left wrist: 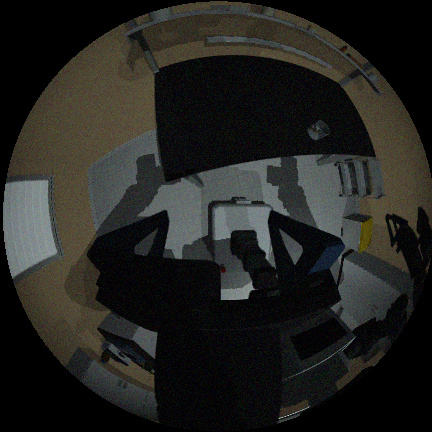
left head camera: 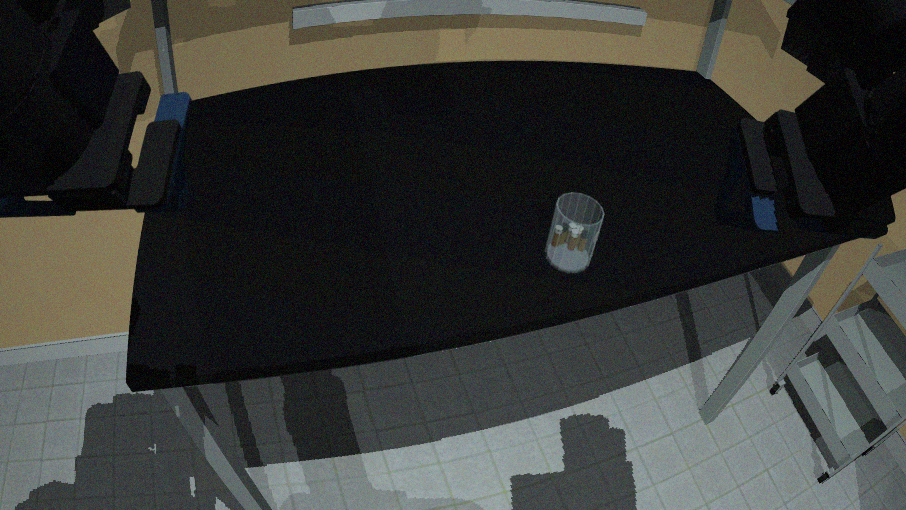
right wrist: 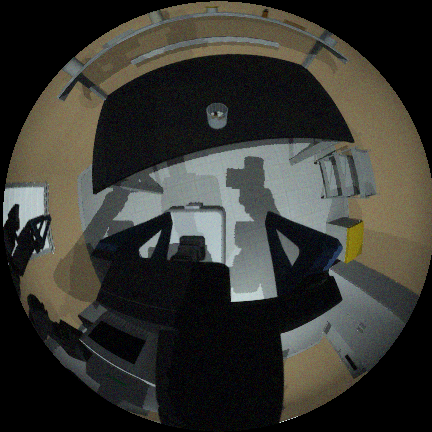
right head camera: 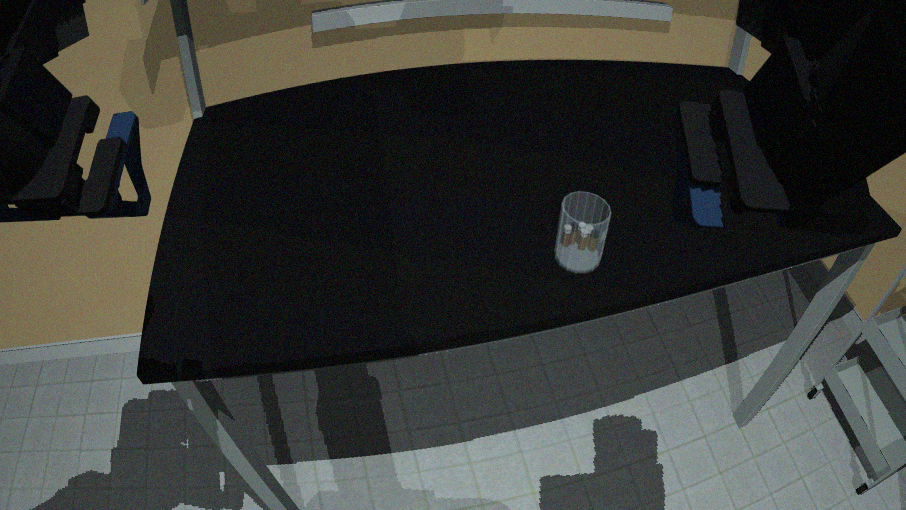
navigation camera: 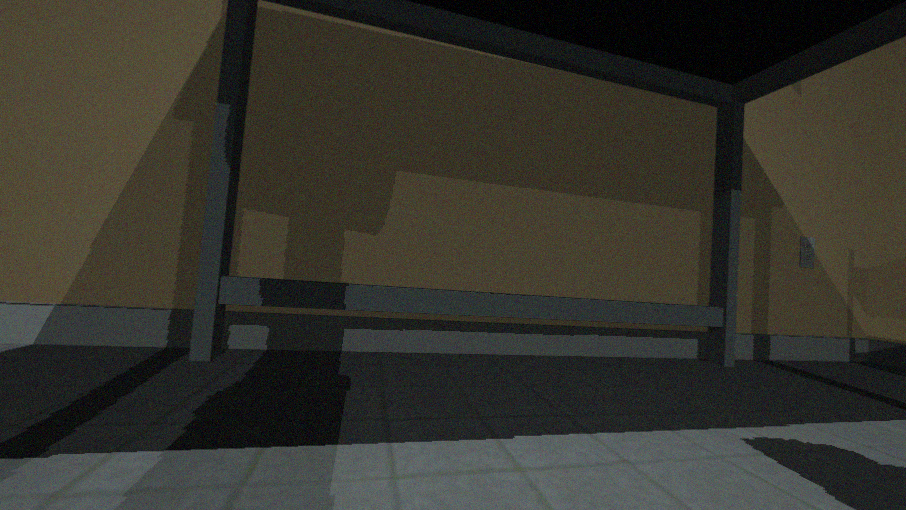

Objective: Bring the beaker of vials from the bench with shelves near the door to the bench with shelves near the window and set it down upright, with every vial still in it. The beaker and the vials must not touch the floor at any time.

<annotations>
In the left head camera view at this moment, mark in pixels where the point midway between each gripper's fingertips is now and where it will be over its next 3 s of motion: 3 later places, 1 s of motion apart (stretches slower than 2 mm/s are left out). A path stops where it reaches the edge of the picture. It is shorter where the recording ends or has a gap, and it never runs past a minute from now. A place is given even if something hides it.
My left gripper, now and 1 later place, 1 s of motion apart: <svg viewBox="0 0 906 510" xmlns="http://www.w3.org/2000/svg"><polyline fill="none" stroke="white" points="127,203 26,445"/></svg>
My right gripper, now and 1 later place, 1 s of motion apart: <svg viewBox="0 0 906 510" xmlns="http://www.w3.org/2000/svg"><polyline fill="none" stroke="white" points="760,218 864,424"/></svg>
</annotations>
